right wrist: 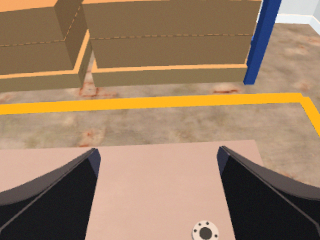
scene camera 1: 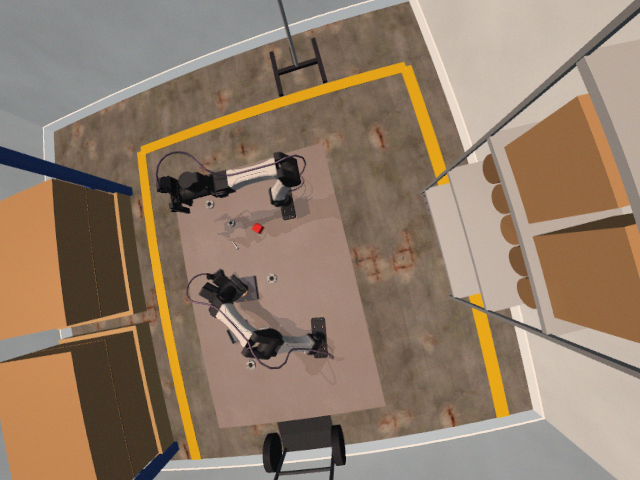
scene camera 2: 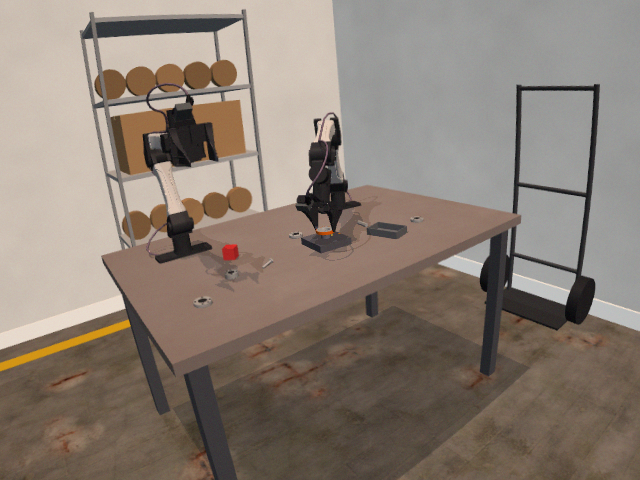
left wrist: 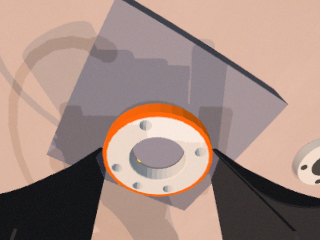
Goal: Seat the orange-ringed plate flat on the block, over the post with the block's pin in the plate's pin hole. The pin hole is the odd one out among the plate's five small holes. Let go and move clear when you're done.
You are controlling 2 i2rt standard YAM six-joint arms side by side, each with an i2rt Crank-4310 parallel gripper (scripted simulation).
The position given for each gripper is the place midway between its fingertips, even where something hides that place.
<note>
In view: the left gripper (scene camera 2: 325, 231), the right gripper (scene camera 2: 204, 161), a dark block (scene camera 2: 321, 243) and an orange-ringed plate (left wrist: 152, 120).
The dark block is seen too in the left wrist view (left wrist: 136, 59). The left gripper is seen too in the left wrist view (left wrist: 158, 152). The right gripper also shows in the right wrist view (right wrist: 158, 151). The right wrist view does not show the dark block: it is out of frame. The right wrist view misses the orange-ringed plate: it is out of frame.
</note>
